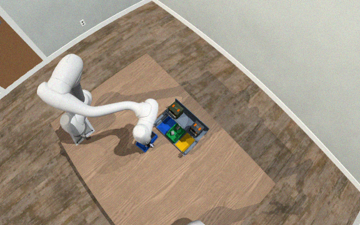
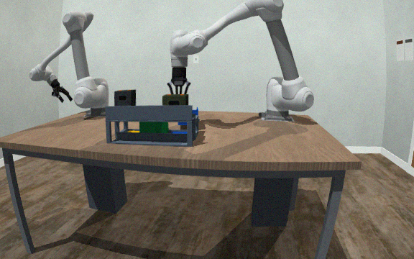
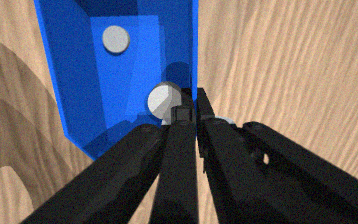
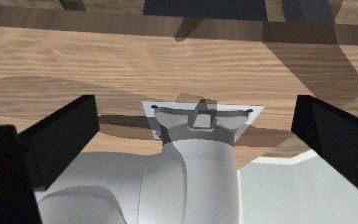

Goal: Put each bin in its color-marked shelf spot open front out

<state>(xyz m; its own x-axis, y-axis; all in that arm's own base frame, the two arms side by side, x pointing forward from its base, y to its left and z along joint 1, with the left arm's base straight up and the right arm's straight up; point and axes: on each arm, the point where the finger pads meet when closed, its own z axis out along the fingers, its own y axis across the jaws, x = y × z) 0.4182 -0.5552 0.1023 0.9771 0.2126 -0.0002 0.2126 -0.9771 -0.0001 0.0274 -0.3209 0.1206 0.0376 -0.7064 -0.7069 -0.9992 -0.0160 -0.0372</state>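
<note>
Right now the blue bin is 5 cm to the left of my left hand, 4 cm below it and 1 cm ahead of it. Round my left hand: grey shelf 29 cm ahead, 5 cm to the right, 3 cm below; then green bin 26 cm ahead, 6 cm to the right, 6 cm below; then round part 6 cm below, 2 cm to the left, 1 cm behind.
</note>
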